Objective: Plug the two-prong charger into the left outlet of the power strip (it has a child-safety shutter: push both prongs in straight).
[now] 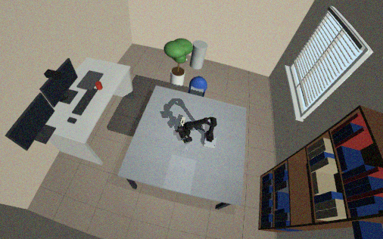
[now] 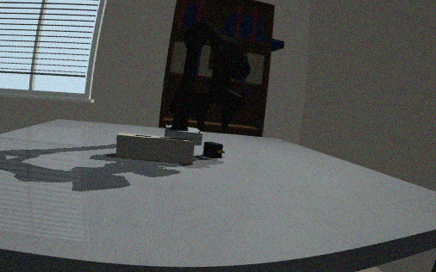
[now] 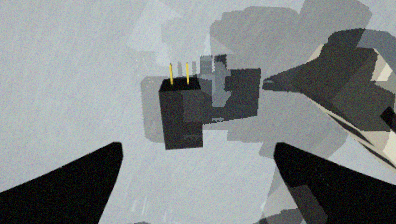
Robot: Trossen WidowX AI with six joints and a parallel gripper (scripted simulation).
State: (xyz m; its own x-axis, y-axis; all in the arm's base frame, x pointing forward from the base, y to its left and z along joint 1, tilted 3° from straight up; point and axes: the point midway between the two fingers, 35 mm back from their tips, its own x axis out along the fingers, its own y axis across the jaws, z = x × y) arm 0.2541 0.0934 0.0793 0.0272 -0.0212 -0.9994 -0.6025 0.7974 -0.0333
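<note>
Now: the dark grey charger 6 cm below my gripper tip, 2 cm to the left of it and 1 cm ahead of it.
</note>
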